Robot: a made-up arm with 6 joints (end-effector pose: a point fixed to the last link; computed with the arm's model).
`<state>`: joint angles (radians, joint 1 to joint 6).
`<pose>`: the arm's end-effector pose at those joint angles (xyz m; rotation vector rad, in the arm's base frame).
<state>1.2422 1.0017 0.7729 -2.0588 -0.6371 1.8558</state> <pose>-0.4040 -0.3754 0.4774 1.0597 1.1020 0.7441</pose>
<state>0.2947 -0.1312 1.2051 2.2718 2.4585 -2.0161</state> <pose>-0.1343 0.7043 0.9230 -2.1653 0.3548 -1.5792</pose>
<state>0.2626 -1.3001 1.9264 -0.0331 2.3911 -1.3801</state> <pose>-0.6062 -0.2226 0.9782 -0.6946 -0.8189 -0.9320</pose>
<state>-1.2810 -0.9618 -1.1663 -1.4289 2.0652 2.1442</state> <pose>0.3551 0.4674 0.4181 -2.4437 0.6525 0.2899</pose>
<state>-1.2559 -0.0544 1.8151 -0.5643 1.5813 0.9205</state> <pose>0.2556 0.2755 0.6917 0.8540 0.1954 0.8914</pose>
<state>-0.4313 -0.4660 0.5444 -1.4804 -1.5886 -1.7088</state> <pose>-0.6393 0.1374 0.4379 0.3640 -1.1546 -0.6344</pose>
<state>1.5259 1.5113 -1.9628 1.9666 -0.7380 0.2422</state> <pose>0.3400 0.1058 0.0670 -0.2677 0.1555 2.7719</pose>
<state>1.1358 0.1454 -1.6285 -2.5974 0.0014 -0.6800</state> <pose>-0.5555 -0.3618 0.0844 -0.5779 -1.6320 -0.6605</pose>
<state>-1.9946 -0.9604 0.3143 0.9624 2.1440 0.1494</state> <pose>0.4265 0.0070 0.9076 -0.6910 -1.8682 -0.0398</pose>
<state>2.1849 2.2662 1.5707 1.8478 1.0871 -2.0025</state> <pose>0.2006 0.0291 -0.2658 1.3802 1.1366 1.8736</pose>
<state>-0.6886 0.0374 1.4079 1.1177 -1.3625 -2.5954</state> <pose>0.3006 0.8880 0.6868 -0.2467 1.5362 2.3189</pose>
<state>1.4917 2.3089 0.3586 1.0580 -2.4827 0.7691</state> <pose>-0.0552 -0.4478 0.0459 0.0030 -0.6321 -1.5588</pose>
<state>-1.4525 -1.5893 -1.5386 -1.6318 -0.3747 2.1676</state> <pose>0.4384 -0.0053 0.6426 -0.3015 -2.7161 1.3296</pose>
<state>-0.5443 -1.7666 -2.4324 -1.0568 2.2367 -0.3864</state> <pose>-0.0365 -0.1699 0.5743 0.1077 -0.4397 -0.6898</pose>
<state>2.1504 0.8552 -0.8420 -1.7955 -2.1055 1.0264</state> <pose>0.2018 -0.1877 0.1067 1.3246 -0.9318 -1.0087</pose>
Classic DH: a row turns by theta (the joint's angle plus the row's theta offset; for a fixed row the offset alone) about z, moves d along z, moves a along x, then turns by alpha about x. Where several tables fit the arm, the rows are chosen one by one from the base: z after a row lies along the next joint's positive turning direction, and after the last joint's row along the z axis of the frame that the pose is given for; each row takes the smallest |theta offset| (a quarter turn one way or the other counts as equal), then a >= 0, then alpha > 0; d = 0 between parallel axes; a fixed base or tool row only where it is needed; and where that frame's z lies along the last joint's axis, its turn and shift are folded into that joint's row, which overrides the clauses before.
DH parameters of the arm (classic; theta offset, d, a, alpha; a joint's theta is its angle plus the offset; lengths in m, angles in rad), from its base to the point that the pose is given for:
joint 1: 1.5708 0.5223 0.1117 -1.5708
joint 2: 1.5708 0.1692 0.0068 1.5708
joint 3: 0 0.2596 0.036 1.5708
joint 4: 1.5708 -0.2995 0.0482 -1.5708
joint 5: 0 -0.2829 -0.0685 -1.5708
joint 6: 0 0.0694 -0.2443 1.5708
tool (fixed): -1.5708 0.0925 0 0

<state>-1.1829 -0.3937 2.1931 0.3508 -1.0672 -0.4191</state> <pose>0.0977 0.1235 1.2823 0.7299 2.2425 -1.5795</pose>
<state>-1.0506 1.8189 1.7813 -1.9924 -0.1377 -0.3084</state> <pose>0.4627 0.0009 0.3207 0.6199 -2.8693 -0.0664</pose>
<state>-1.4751 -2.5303 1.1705 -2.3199 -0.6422 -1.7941</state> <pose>-0.0656 0.0233 0.0270 1.2214 -1.6437 -0.0348</pose>
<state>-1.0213 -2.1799 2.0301 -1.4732 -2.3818 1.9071</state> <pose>-0.2002 0.0532 0.5635 -1.0215 1.0348 -0.8794</pose>
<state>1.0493 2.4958 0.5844 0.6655 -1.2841 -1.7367</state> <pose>0.0376 -0.8947 0.2149 0.5278 -1.6890 0.7123</pose>
